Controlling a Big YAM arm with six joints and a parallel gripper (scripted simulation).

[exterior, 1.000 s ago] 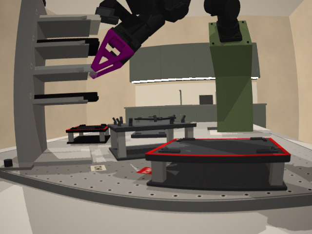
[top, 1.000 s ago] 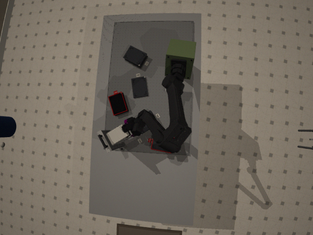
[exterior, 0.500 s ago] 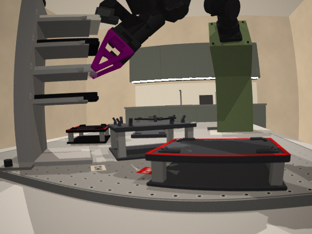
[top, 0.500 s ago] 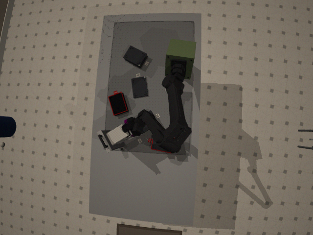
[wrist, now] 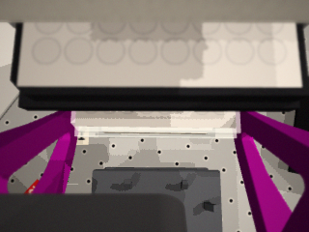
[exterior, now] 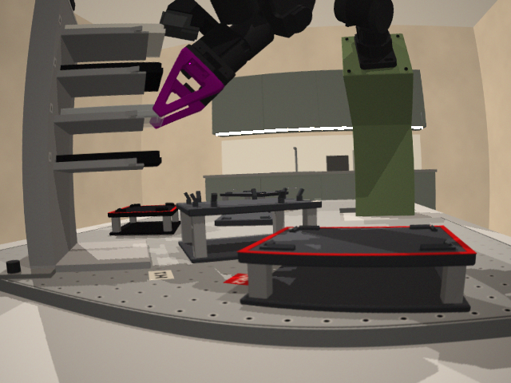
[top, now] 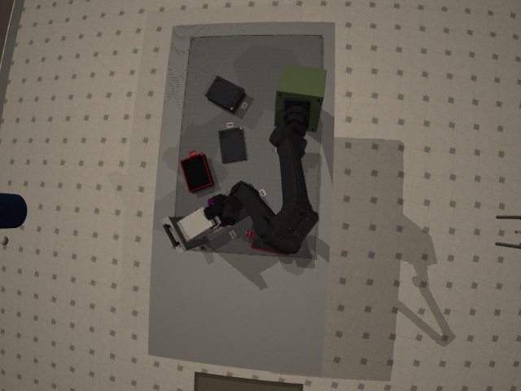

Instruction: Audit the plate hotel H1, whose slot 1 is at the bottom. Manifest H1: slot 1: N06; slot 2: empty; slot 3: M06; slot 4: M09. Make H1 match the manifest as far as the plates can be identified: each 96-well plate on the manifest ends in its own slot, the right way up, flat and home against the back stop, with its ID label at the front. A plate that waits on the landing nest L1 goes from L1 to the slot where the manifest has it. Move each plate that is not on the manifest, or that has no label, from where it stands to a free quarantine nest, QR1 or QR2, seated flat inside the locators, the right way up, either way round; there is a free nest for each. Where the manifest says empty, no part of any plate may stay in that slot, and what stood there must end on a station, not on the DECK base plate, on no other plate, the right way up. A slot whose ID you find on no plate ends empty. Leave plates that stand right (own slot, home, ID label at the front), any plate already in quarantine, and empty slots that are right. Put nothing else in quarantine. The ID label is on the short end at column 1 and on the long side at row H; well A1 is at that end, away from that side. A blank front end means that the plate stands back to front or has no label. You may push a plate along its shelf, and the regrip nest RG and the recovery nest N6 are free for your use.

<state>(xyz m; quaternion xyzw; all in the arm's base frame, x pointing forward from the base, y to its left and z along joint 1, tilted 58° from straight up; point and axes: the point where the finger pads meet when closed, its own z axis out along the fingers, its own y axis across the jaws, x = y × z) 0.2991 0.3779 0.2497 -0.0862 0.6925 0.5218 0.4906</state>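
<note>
Right now my hand is 5 cm short of the clear 96-well plate and 4 cm to the right of it. The rest, counted from my hand: white well plate: 10 cm above, 5 cm ahead, 4 cm to the left; then regrip nest RG: 12 cm below, 8 cm behind, 7 cm to the right; then H1 tag: 17 cm below, 8 cm to the left, 5 cm behind.
</note>
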